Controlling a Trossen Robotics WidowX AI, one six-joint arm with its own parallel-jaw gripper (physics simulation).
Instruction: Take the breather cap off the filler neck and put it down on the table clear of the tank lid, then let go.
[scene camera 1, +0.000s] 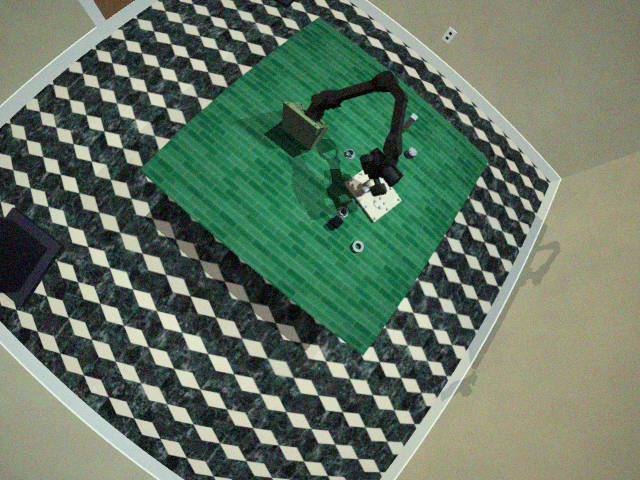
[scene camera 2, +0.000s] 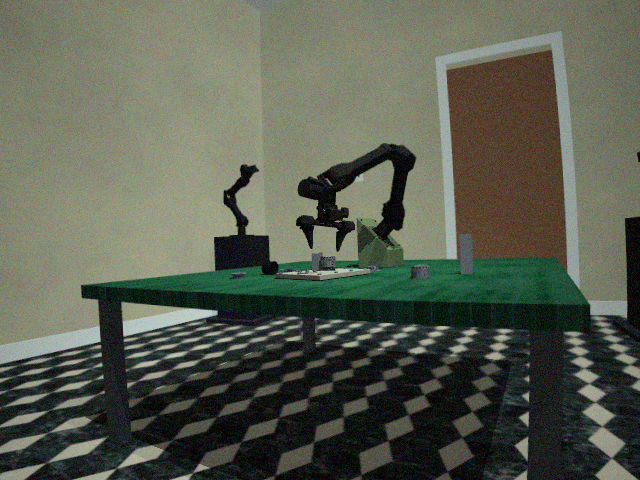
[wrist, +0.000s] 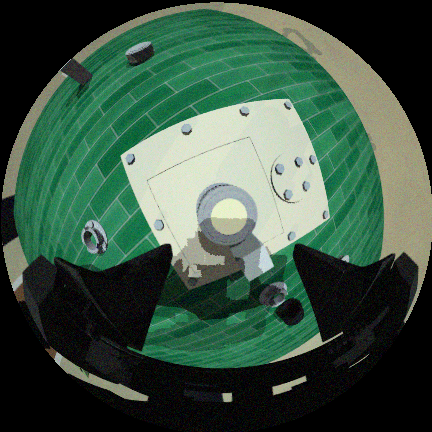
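Pixels of known places: gripper, between the fingertips: (scene camera 1: 368, 183) (scene camera 2: 324, 250) (wrist: 235, 251); arm's base, origin of its link: (scene camera 1: 311, 117) (scene camera 2: 379, 233).
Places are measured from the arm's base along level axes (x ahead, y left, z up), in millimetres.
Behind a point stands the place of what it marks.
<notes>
The breather cap (wrist: 229, 216) {z -69, x 385, y -72 mm} (scene camera 2: 327, 262) {z -88, x 407, y -64 mm}, a round grey cap with a pale top, sits upright on the cream tank lid (wrist: 165, 155) {z -114, x 382, y 9 mm} (scene camera 1: 382, 209) {z -114, x 500, y -124 mm} (scene camera 2: 341, 273) {z -117, x 472, y 4 mm}. The filler neck is hidden under it. My gripper (wrist: 235, 251) {z -50, x 372, y -87 mm} (scene camera 2: 324, 250) {z -50, x 372, y -87 mm} is open and empty, pointing down above the cap. In the wrist view the cap lies between the fingertips from side to side and a little above their line. In scene camera 2 the tips are a little higher than the cap's top. A grey block (wrist: 259, 260) {z -58, x 378, y -113 mm} (scene camera 2: 315, 260) {z -82, x 387, y -114 mm} stands close beside the cap, partly in shadow.
A grey puck (wrist: 140, 52) {z -105, x 478, y 210 mm} (scene camera 1: 410, 152) {z -97, x 476, y 220 mm} (scene camera 2: 420, 271) {z -110, x 509, y 237 mm} and an upright block (wrist: 76, 71) (scene camera 2: 466, 254) {z -74, x 404, y 350 mm} stand on the green table (scene camera 1: 268, 206) {z -129, x 58, y -410 mm}. Grey rings lie around the lid, one (wrist: 284, 290) {z -113, x 367, y -238 mm} beside a black cylinder (wrist: 290, 311) {z -119, x 344, y -322 mm} (scene camera 1: 335, 222) {z -85, x 342, y -315 mm} (scene camera 2: 269, 267) {z -104, x 371, y -293 mm}. Bolts stud the lid.
</notes>
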